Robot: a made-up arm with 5 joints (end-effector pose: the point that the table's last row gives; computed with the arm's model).
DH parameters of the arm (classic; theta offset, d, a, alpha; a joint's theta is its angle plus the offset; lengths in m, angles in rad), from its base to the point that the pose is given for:
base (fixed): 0 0.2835 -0.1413 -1.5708
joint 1: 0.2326 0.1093 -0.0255 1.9
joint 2: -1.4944 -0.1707 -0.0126 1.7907
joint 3: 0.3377 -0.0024 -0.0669 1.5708
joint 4: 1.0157 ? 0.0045 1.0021
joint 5: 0 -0.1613 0.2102 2.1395
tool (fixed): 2.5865 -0.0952 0 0
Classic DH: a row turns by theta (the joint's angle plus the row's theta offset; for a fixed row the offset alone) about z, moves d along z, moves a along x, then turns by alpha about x.
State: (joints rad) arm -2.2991 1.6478 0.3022 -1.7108 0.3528
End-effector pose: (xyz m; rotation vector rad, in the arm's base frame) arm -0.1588 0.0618 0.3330 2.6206 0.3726 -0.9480
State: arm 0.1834 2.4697 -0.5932 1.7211 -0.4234
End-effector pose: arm -0.2215 -0.1712 0.3616 0.3158 0.7215 1.1659
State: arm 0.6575 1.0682 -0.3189 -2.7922 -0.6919
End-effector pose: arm -0.0001 0.2251 0.4361 0.0126 1.5350 -2.1250
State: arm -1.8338 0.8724 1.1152 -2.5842 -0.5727
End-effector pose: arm -0.1610 0.4550 0.1584 -2.8829 1.0955 0.1547
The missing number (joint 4, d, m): -0.1664
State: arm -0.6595 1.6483 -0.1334 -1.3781 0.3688
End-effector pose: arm 0.0007 0.0316 0.2409 -0.3742 -0.7071 2.9193
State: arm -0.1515 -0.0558 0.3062 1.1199 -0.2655
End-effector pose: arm -0.3107 0.5112 0.2218 -0.2181 -0.0363 -1.0684
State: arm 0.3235 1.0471 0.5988 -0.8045 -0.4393
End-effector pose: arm -0.3171 -0.0098 0.4067 -0.7619 -0.1201 1.7837
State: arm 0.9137 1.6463 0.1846 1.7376 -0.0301
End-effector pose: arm -0.4618 0.1565 0.5752 0.4380 0.6602 -0.4418
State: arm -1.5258 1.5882 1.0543 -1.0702 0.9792
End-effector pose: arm 0.0963 -0.0179 0.1541 -1.6095 -1.8310 1.7107
